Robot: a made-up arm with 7 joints.
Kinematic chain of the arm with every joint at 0, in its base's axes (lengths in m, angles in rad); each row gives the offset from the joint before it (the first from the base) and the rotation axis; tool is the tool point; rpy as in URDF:
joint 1: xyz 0 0 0.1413 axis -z
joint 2: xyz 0 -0.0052 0.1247 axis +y
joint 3: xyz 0 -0.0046 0.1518 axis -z
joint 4: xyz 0 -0.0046 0.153 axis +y
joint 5: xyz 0 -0.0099 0.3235 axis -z
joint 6: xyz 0 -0.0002 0.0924 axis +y
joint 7: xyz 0 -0.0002 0.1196 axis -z
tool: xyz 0 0 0 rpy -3.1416 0 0
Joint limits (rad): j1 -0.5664..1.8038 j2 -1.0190..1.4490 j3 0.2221..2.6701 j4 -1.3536..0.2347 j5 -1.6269..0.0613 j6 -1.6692..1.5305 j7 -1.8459..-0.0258
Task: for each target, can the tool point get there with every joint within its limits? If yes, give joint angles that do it. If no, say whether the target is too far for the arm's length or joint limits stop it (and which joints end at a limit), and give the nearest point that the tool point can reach.
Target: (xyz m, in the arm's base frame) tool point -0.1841 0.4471 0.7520
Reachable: yes | joints 0.3694 0.0466 0.8877 -1.2303 -1.2040 -0.3057 -1.3620
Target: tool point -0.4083 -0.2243 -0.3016
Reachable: no: joint limits stop it (at a limit: joint 1, joint 2, joint 3, joint 4) | nearest point -0.4718 -0.2338 0.0155 | short by 0.323 m
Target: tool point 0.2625 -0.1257 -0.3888
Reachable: no: joint limits stop it (at a limit: joint 2, joint 3, joint 4, joint 5) | nearest point 0.3880 -0.1858 -0.1307 | short by 0.293 m
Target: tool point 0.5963 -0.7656 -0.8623
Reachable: no: too far | nearest point 0.3535 -0.4539 -0.1236 | short by 0.838 m
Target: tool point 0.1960 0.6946 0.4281
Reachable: yes | joints 1.4749 -0.7929 0.6641 -1.0509 -0.3111 0.2430 -0.8511
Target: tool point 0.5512 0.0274 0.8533
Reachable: yes | joints 0.1758 0.9300 0.8481 -0.2582 -0.1265 -0.6327 -0.9555
